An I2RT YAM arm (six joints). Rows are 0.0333 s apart.
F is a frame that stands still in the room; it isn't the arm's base.
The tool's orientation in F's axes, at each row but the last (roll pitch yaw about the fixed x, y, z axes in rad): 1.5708 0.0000 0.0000; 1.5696 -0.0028 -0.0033; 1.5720 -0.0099 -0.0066; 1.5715 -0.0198 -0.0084; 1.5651 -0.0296 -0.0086
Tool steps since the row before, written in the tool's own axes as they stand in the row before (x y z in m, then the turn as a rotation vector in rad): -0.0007 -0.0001 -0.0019 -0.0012 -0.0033 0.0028; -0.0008 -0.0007 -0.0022 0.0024 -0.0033 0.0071; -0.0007 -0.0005 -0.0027 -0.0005 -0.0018 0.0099; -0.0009 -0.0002 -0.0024 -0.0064 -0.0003 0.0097; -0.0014 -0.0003 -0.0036 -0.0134 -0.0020 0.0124
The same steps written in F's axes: -0.0007 0.0019 -0.0001 -0.0012 -0.0028 -0.0033; -0.0008 0.0022 -0.0007 0.0024 -0.0071 -0.0033; -0.0007 0.0027 -0.0005 -0.0005 -0.0099 -0.0018; -0.0009 0.0024 -0.0002 -0.0065 -0.0096 -0.0004; -0.0014 0.0036 -0.0004 -0.0134 -0.0123 -0.0023
